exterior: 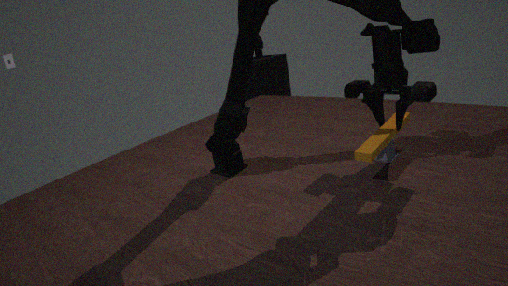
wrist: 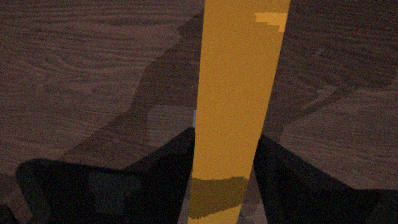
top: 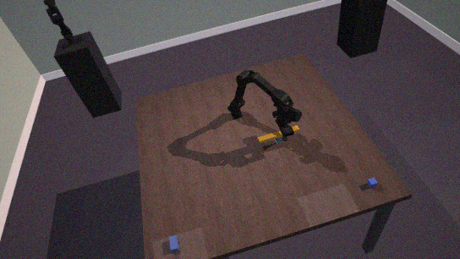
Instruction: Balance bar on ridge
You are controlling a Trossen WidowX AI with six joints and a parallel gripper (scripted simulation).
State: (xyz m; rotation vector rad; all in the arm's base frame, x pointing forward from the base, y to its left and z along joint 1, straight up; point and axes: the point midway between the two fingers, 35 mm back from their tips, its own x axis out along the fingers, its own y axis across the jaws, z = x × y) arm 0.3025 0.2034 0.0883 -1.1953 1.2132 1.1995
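Now: the orange bar 3 cm to the right of my gripper tip. From my gripper tip the other things lie so: blue cube 44 cm ahead, 30 cm to the left, 4 cm below.
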